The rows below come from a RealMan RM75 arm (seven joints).
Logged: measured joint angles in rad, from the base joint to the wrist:
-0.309, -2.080, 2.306, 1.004, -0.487, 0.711, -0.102
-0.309, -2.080, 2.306, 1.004, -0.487, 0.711, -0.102
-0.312, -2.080, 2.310, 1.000, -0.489, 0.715, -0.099
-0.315, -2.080, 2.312, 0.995, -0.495, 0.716, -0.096
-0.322, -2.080, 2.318, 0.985, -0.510, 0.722, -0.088
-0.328, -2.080, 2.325, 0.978, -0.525, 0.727, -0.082
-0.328, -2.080, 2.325, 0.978, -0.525, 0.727, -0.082
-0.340, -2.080, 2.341, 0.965, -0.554, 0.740, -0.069
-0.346, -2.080, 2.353, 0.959, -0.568, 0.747, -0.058
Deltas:
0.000, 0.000, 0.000, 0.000, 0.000, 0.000, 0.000
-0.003, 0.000, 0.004, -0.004, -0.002, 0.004, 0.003
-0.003, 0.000, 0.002, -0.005, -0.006, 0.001, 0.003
-0.007, 0.000, 0.006, -0.010, -0.015, 0.006, 0.008
-0.006, 0.000, 0.007, -0.007, -0.015, 0.005, 0.006
0.000, 0.000, 0.000, 0.000, 0.000, 0.000, 0.000
-0.012, 0.000, 0.016, -0.013, -0.029, 0.013, 0.013
-0.006, 0.000, 0.012, -0.006, -0.014, 0.007, 0.011

